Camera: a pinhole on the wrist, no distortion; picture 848 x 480 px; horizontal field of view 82.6 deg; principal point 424.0 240.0 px. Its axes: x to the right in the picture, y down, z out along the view. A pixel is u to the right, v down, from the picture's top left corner.
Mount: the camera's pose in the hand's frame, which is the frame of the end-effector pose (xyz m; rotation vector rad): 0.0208 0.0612 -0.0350 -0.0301 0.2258 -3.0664
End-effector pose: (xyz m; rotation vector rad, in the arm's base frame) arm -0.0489 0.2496 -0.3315 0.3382 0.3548 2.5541
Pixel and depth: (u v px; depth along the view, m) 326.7 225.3 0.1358
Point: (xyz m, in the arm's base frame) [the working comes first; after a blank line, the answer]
In the camera's frame: -0.0274 -0.0041 0.1358

-0.0829 0.2563 -0.2150
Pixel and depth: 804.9 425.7 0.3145
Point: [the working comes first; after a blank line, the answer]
In the camera's frame: 0.2482 0.1210 0.3145

0.2632 0.2829 -0.1603
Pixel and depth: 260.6 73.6 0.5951
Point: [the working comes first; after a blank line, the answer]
In the camera's frame: -0.2015 -0.2052 0.5951

-0.1446 0.3184 0.3084
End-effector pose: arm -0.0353 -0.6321 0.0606 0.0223 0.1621 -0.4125
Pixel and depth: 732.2 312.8 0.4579
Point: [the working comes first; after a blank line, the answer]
In the camera's frame: 0.2924 0.0691 0.4579

-0.2406 -0.6388 0.5094
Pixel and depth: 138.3 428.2 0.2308
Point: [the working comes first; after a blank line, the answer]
In the camera's frame: -0.1366 0.0900 0.2308

0.1233 -0.7564 0.2097
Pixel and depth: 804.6 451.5 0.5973
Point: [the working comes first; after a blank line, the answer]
In the camera's frame: 0.4710 0.2618 0.5973

-0.4593 -0.7844 0.6488
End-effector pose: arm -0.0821 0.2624 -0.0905 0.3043 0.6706 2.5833
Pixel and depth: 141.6 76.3 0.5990
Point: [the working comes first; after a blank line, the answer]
In the camera's frame: -0.3505 -0.2032 0.5990

-0.2959 0.5213 0.5449
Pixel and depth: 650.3 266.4 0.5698
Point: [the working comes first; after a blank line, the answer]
In the camera's frame: 0.2672 0.0312 0.5698

0.3119 0.4223 0.3040
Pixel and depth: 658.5 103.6 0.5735
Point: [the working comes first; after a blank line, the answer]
In the camera's frame: 0.2787 -0.1621 0.5735

0.2731 0.2762 0.4251
